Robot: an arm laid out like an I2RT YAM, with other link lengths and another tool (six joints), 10 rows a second.
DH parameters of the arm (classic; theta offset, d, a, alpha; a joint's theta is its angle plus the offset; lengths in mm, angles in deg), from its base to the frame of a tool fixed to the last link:
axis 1: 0 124.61 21 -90
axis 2: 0 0 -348.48 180
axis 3: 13.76 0 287.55 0
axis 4: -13.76 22.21 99.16 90
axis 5: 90 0.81 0 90
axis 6: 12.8 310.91 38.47 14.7
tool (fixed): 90 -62.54 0 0
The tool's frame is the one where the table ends.
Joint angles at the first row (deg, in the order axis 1, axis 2, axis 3, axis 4, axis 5, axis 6):
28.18 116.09 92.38 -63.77 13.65 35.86
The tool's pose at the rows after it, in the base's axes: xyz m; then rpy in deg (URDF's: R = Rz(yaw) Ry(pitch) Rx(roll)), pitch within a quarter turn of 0, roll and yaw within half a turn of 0:
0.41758 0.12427 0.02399 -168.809 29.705 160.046
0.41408 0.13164 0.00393 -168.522 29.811 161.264
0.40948 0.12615 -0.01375 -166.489 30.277 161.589
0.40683 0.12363 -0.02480 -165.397 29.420 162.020
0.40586 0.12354 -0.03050 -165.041 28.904 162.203
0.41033 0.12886 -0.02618 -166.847 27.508 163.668
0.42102 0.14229 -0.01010 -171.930 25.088 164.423
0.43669 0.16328 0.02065 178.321 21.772 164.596
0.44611 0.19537 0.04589 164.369 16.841 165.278
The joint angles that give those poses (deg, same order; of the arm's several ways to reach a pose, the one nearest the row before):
31.05 117.47 88.57 -60.42 18.20 42.37
32.27 118.41 85.80 -56.88 18.44 42.52
32.69 119.79 83.61 -54.78 19.90 43.70
32.56 121.19 83.33 -54.37 19.84 43.68
32.51 121.95 83.33 -54.15 19.64 43.61
31.97 121.38 84.09 -54.19 17.65 40.51
30.46 120.01 86.91 -55.46 12.78 35.83
27.38 117.56 91.17 -57.32 3.60 29.26
23.31 115.87 93.65 -57.10 -10.87 21.98

